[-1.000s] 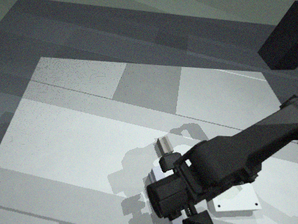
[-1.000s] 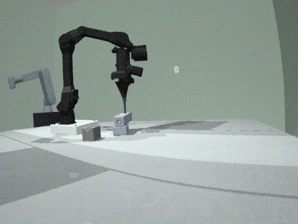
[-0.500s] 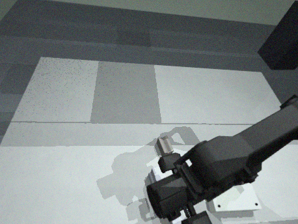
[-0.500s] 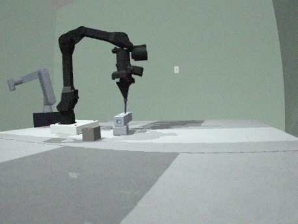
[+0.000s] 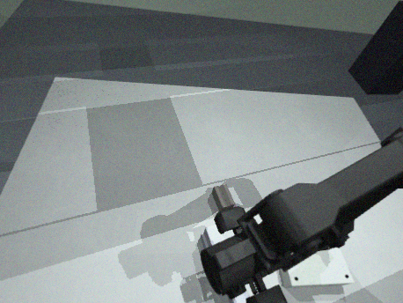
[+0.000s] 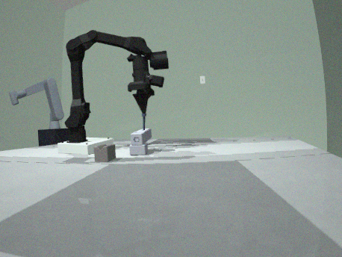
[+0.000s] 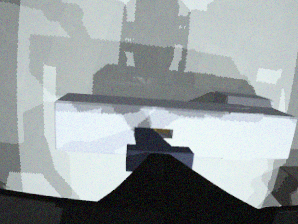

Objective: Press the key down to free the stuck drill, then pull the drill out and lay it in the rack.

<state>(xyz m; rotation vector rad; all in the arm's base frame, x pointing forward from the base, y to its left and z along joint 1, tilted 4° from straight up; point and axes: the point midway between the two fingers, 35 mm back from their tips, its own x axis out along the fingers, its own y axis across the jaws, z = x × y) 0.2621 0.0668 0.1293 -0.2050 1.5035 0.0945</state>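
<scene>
My gripper tip is now 30 mm above the blue key. The rest, counted from my gripper tip: housing (90 mm below, 30 mm to the right); drill (80 mm below, 50 mm to the right); rack (210 mm to the right, 110 mm below, 40 mm behind).
</scene>
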